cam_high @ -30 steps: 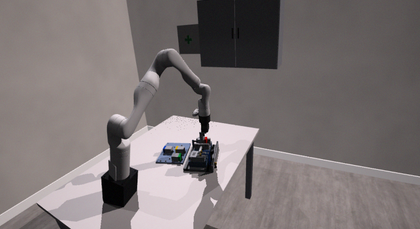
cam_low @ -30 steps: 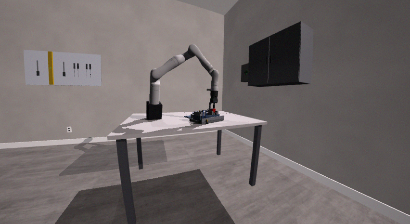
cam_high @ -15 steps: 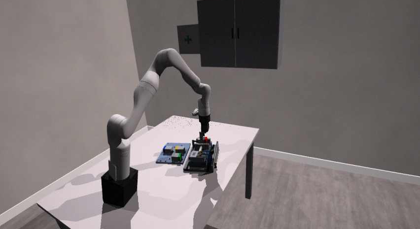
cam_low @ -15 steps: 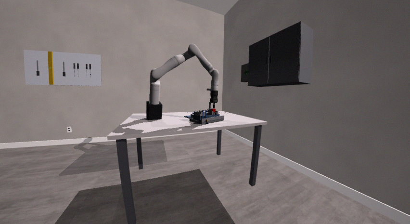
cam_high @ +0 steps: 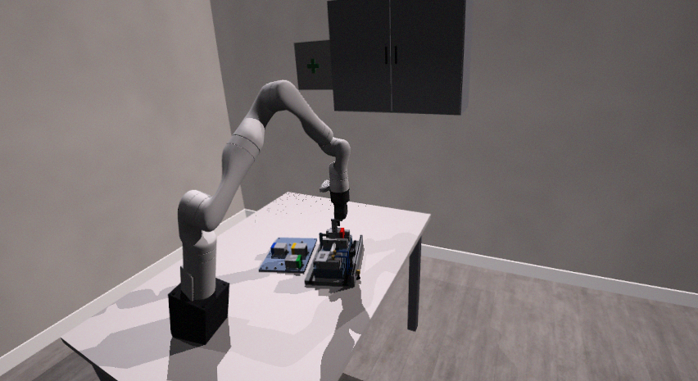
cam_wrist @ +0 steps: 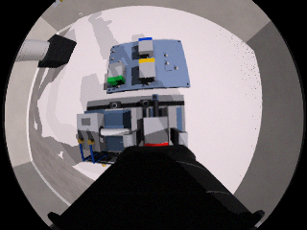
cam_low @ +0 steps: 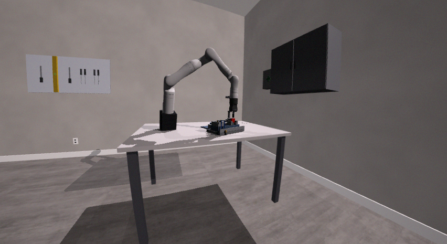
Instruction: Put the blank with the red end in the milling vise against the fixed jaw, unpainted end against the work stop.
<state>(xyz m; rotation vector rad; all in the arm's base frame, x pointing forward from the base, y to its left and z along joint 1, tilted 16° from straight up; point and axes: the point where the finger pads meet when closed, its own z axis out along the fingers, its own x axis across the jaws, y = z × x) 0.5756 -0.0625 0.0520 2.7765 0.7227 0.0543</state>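
The vise is 10 cm below my hand, 6 cm behind it and 3 cm to the right of it. The rest, counted from my hand: rail 11 cm to the right, 10 cm below, 2 cm behind; then yellow blank 14 cm to the left, 11 cm below, 9 cm behind; then green-ended blank 17 cm behind, 11 cm below, 9 cm to the left.
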